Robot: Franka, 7 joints.
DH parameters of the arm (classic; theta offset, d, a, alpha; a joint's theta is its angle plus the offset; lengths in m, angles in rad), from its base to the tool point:
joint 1: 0 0.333 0 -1.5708
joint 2: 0 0 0 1.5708
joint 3: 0 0.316 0.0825 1.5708
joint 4: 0 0 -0.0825 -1.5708
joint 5: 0 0.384 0 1.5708
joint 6: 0 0 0.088 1.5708
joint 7: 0 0.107 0 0
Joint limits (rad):
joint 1: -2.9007..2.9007
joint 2: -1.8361..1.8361
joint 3: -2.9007..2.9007
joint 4: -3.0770..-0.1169
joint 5: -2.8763..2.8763
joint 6: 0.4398..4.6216
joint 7: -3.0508..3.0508
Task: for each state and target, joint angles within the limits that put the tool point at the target. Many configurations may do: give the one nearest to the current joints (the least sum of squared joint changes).
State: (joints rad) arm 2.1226 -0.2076 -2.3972 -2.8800 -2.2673 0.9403 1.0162
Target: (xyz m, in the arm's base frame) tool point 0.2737 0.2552 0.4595
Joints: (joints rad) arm 2.8060 0.2994 -1.8820 -2.7431 -2.3618 0.5728 1.0162
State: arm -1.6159 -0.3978 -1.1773 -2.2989 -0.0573 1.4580 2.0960
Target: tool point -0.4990 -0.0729 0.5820
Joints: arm -1.6661 -0.4687 -1.1386 -1.8447 -0.0563 1.6220 2.0960
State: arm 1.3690 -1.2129 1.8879 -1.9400 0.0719 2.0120 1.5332
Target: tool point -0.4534 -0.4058 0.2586
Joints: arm 1.8141 -1.0397 1.9315 -1.8190 0.0772 1.9547 1.5332
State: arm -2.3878 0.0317 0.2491 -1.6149 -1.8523 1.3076 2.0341
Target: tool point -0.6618 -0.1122 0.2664
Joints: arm -2.7946 0.6927 -0.0138 -1.7011 -1.8547 1.4533 2.0341
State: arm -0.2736 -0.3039 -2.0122 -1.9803 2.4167 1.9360 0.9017
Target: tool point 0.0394 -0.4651 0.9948
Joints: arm 0.0476 0.1153 -1.8068 -1.1369 2.4866 1.7943 0.9017
